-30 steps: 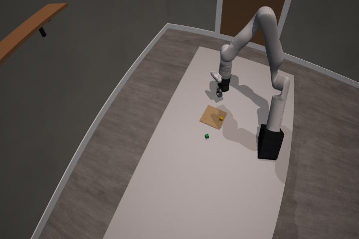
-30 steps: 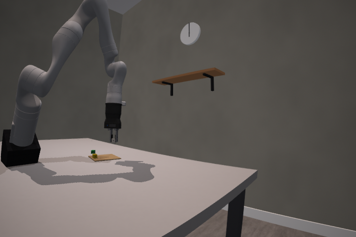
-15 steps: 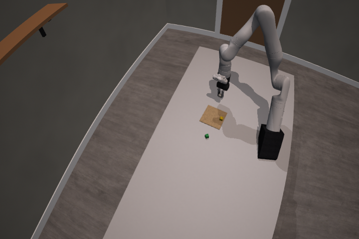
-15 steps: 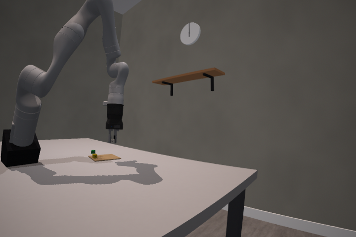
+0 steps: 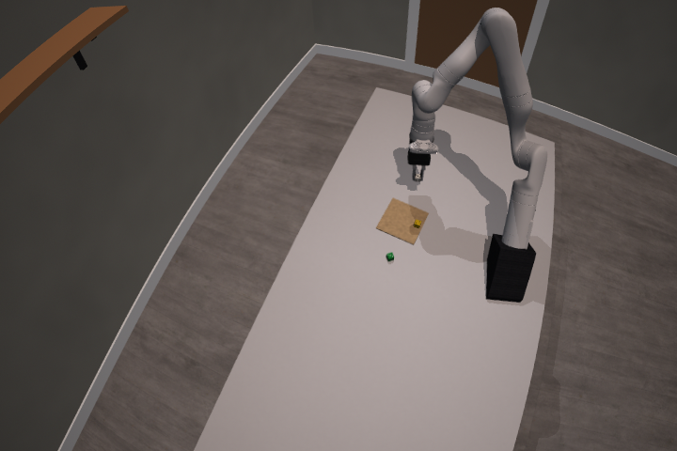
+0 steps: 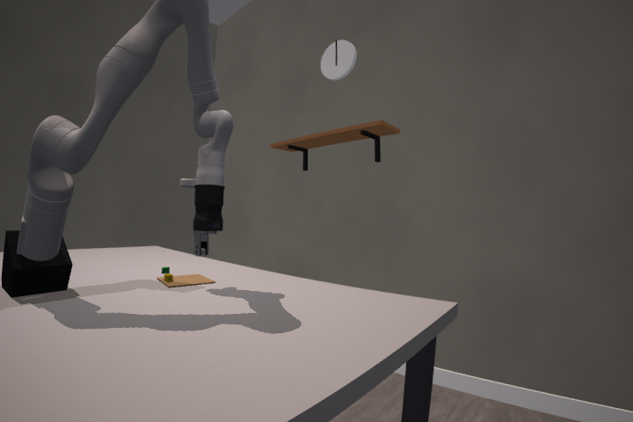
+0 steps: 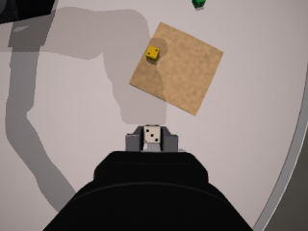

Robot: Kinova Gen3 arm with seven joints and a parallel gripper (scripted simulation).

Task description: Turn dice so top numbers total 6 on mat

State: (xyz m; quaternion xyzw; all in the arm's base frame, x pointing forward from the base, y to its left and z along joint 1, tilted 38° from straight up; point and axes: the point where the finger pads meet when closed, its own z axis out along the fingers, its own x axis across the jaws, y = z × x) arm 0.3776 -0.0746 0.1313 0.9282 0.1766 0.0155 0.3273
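The tan mat lies 12 cm to the left of my hand and 11 cm below it. From my hand the other things lie so: green die 28 cm to the left, 10 cm below; yellow die 5 cm behind, 12 cm to the left, 10 cm below; white die 1 cm below.
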